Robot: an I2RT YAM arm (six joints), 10 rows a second.
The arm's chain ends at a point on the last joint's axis. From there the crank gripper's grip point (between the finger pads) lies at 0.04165 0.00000 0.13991 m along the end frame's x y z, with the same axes.
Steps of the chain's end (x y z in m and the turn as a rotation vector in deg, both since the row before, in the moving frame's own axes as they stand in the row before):
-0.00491 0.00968 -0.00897 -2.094 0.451 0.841
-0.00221 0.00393 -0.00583 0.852 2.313 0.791
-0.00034 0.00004 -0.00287 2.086 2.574 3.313
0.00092 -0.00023 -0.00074 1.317 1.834 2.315
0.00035 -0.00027 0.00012 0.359 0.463 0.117
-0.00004 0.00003 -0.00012 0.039 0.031 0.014
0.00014 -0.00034 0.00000 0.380 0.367 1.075
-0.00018 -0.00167 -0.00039 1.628 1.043 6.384
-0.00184 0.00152 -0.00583 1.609 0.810 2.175
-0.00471 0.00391 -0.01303 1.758 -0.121 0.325
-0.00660 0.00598 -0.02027 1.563 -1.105 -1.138
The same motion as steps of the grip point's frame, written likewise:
-0.00385 0.01541 -0.00941 -2.094 0.451 0.841
0.00341 0.00248 -0.00764 0.852 2.313 0.791
0.00597 -0.00243 -0.00493 2.086 2.574 3.313
0.00541 -0.00166 -0.00216 1.317 1.834 2.315
0.00148 -0.00106 -0.00022 0.359 0.463 0.117
0.00004 -0.00006 -0.00014 0.039 0.031 0.014
0.00104 -0.00048 -0.00027 0.380 0.367 1.075
0.00232 -0.00085 -0.00116 1.628 1.043 6.384
0.00018 -0.00078 -0.00647 1.609 0.810 2.175
-0.00499 -0.00015 -0.01300 1.758 -0.121 0.325
-0.00935 0.00135 -0.01956 1.563 -1.105 -1.138

